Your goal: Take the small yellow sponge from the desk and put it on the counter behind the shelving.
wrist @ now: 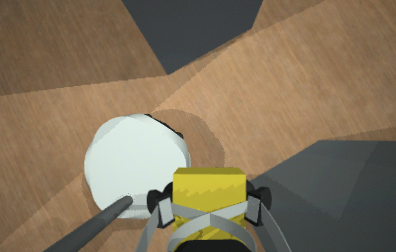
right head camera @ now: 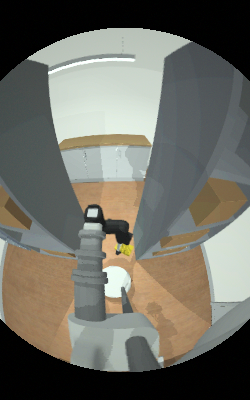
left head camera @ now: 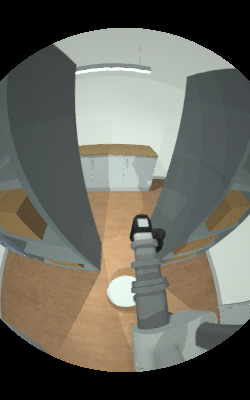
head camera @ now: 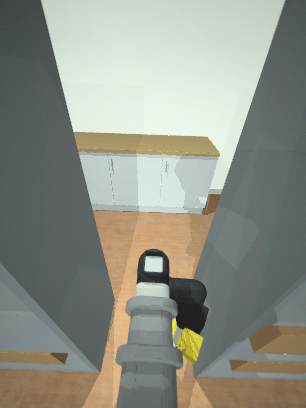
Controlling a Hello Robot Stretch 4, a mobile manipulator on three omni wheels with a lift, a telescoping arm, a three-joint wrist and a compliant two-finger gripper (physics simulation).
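Seen in the pictures: gripper, between the fingertips: (wrist: 208, 194) (right head camera: 120, 247); robot's base, origin of its link: (wrist: 145, 162) (right head camera: 113, 280) (left head camera: 124, 290).
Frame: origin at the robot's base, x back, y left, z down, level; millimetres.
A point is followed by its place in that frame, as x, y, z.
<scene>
The small yellow sponge (head camera: 190, 345) {-242, -123, -880} (right head camera: 124, 249) {-243, -110, -880} (wrist: 210, 187) {-279, -73, -881} is held between the two fingertips of my gripper (wrist: 208, 194) {-270, -87, -838}, which is shut on it. In the head camera view the arm hides part of the sponge and the fingers. The counter (head camera: 145, 144) {-2024, 154, -883} (left head camera: 117, 150) {-1944, 68, -883} (right head camera: 105, 141) {-1914, 137, -883} has a wooden top and white cabinet doors. It stands against the far wall, beyond the gap between two tall grey shelving units. The gripper and sponge hang above the floor, well short of the counter.
The left shelving unit (head camera: 55, 200) {-503, 313, -1204} (left head camera: 47, 150) {-411, 311, -1436} and right shelving unit (head camera: 255, 200) {-517, -297, -1230} (right head camera: 185, 135) {-427, -299, -1456} rise close on both sides of the arm. Cardboard boxes (left head camera: 22, 212) (right head camera: 217, 202) sit on their shelves. The white round base (wrist: 132, 165) {-3, 8, -187} (left head camera: 120, 291) {2, 50, -187} is below the arm.
</scene>
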